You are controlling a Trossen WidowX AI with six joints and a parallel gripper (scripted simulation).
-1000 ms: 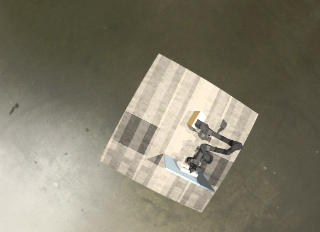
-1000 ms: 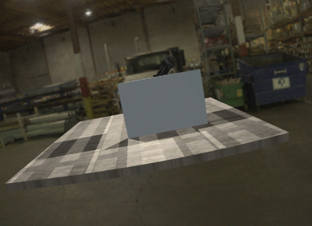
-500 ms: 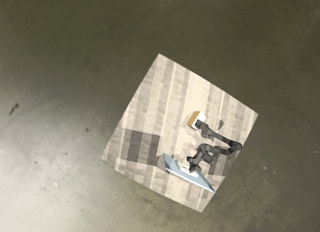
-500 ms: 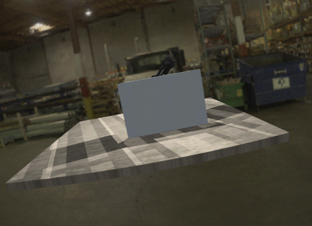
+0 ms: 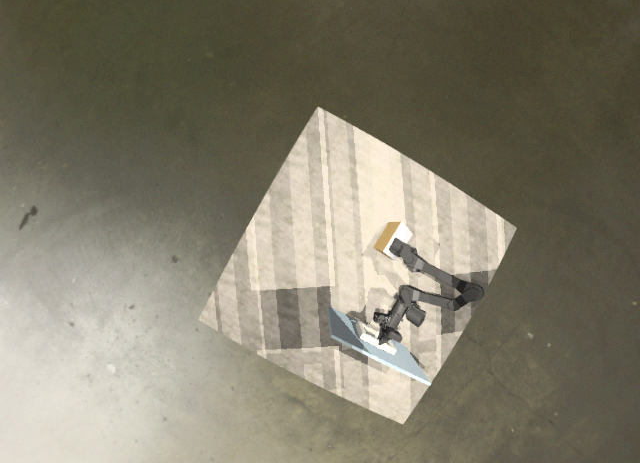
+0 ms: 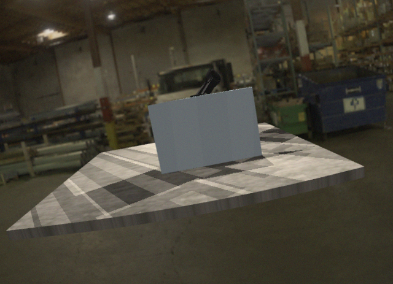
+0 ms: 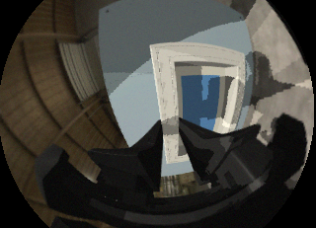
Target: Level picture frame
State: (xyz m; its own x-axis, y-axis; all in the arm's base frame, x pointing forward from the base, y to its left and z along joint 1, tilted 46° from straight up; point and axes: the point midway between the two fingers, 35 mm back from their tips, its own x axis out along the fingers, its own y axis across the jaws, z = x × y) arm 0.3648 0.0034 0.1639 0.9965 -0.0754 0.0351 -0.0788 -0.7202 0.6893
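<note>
Now: the picture frame 5 cm below my gripper tip and 1 cm ahead of it. The rest, counted from my gripper tip: pale blue wall panel (7 cm below, 2 cm ahead, 1 cm to the left).
</note>
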